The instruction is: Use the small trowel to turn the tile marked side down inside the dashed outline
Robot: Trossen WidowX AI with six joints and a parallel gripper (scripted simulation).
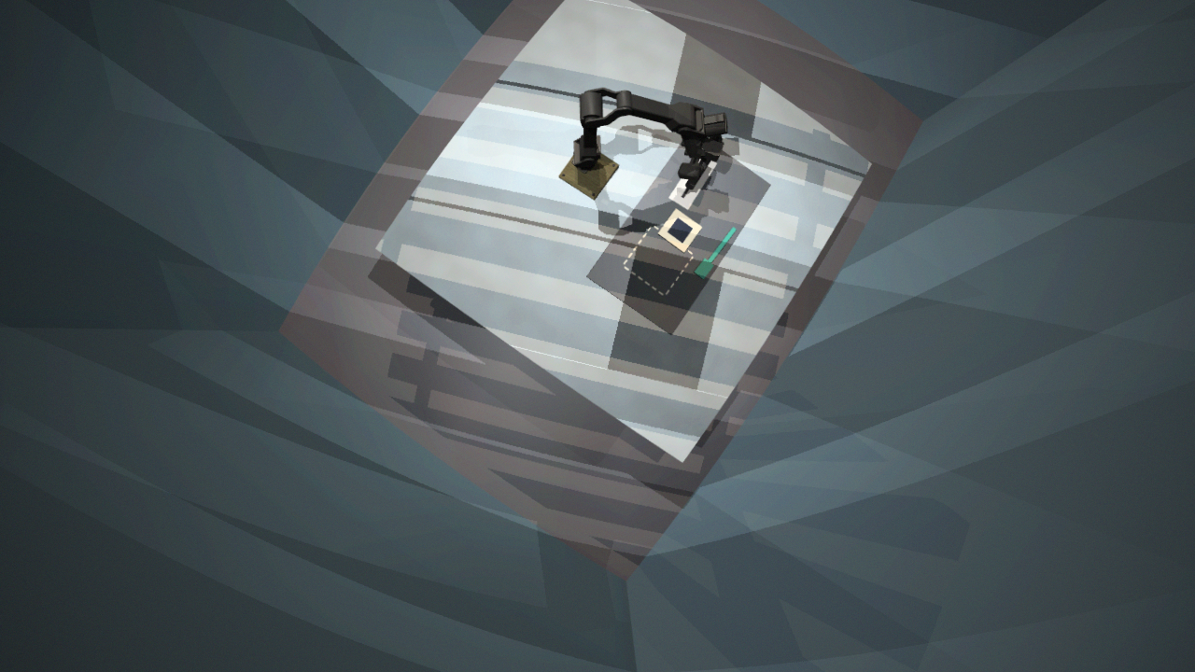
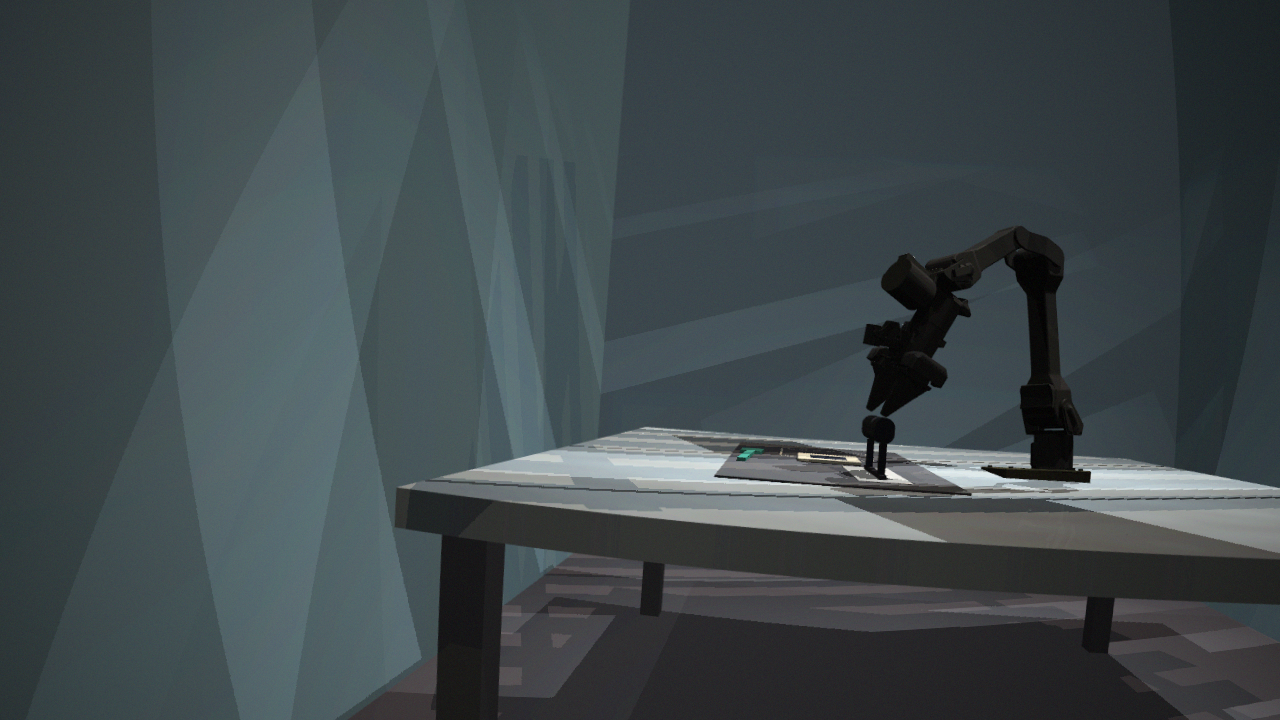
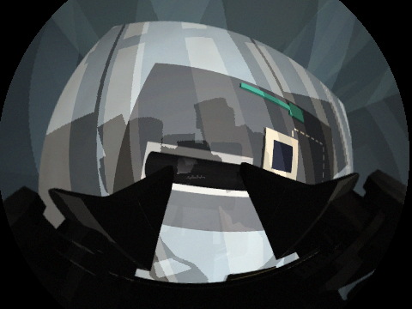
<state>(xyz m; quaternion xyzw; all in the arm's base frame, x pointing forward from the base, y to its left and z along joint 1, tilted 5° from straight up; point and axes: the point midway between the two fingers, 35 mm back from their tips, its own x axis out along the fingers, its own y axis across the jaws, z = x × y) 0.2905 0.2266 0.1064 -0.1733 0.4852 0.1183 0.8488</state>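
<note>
The tile lies 8 cm ahead of my gripper tip, 17 cm to the right of it and 9 cm below it. From my gripper tip the other things lie so: flat tool (22 cm ahead, 15 cm to the right, 9 cm below); then dark mat (8 cm ahead, 15 cm to the right, 11 cm below).
</note>
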